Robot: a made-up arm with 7 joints.
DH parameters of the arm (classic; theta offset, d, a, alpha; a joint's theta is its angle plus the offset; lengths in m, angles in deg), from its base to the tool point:
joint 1: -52.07 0 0.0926 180
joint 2: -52.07 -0.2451 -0.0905 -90
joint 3: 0 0.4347 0.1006 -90
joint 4: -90 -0.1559 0.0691 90
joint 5: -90 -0.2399 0.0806 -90
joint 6: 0 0.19 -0.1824 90
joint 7: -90 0.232 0.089 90
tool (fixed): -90 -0.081 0 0
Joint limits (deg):
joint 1: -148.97..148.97
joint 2: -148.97..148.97
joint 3: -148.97..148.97
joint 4: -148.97..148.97
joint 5: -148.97..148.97
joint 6: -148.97..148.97
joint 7: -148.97..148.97
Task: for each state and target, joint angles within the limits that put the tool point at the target. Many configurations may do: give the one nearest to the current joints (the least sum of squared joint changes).
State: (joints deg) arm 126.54 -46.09 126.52 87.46 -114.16 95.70 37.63
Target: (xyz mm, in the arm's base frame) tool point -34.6 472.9 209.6
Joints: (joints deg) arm 120.67 -39.34 128.33 102.45 -111.30 85.57 38.29
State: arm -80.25 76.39 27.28 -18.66 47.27 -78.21 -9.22
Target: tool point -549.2 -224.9 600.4
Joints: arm -52.20 50.33 47.03 -5.52 49.63 -93.88 -19.90
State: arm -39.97 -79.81 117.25 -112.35 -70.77 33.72 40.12
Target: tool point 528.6 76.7 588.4
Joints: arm -14.35 -103.36 123.06 -109.96 -70.29 46.59 48.30
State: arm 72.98 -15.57 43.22 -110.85 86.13 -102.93 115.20
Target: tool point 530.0 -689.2 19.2
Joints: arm 56.72 -2.56 60.52 -127.49 68.17 -125.01 125.92
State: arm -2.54 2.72 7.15 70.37 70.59 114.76 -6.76
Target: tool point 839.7 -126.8 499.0
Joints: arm 28.04 -19.52 41.57 35.06 73.80 125.16 -9.34
